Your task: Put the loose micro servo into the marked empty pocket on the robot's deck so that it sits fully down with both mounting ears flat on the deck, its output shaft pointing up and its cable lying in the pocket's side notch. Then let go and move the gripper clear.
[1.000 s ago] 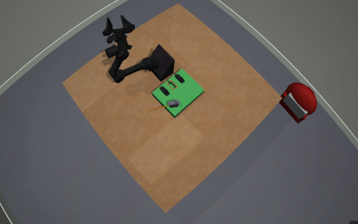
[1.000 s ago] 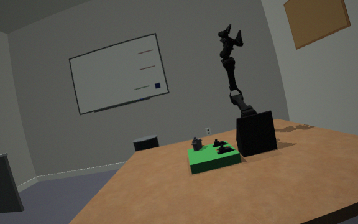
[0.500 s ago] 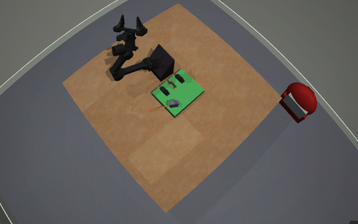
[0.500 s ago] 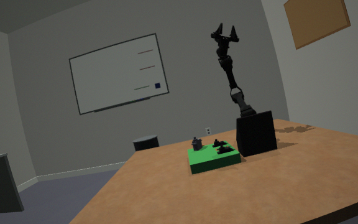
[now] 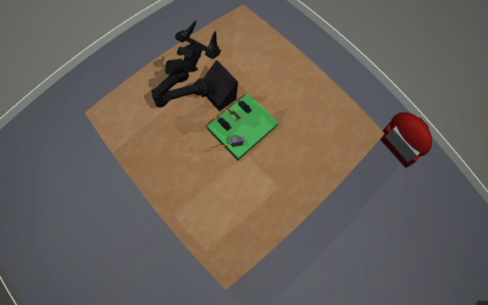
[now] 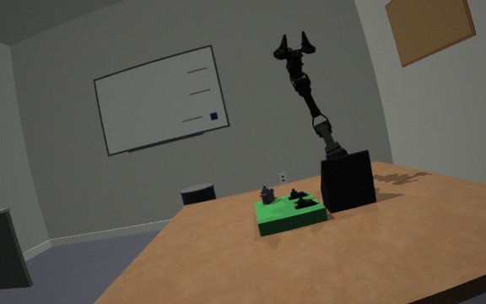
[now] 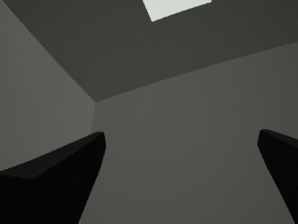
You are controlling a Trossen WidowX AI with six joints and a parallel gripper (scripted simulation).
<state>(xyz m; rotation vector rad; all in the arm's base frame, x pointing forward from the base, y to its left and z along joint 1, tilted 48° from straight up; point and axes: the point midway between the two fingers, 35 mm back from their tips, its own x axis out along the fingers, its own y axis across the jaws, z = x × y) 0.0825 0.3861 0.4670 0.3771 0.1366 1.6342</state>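
Now: gripper tip 250 mm short of the green deck, 70 mm to the right of it and 710 mm above it.
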